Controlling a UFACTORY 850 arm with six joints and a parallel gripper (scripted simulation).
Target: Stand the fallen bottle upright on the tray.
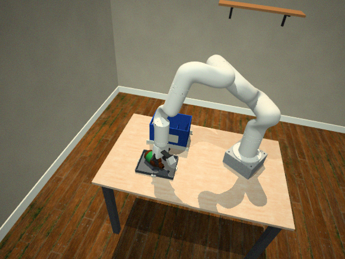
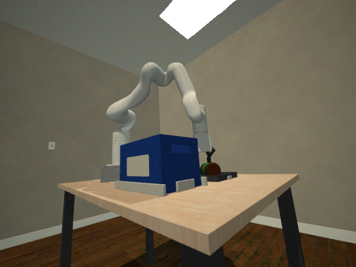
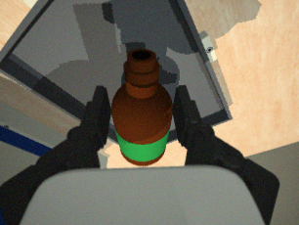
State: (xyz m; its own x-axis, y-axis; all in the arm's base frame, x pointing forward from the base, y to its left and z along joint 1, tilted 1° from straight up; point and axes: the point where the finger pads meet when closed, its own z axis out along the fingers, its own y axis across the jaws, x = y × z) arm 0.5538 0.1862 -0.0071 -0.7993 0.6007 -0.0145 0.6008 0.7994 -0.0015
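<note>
My hand is 4 cm short of the bottle, 3 cm to the left of it and 4 cm above it. Round my hand: dark tray 3 cm ahead, 3 cm to the right, 7 cm below; blue crate 1 cm behind, 32 cm to the right.
</note>
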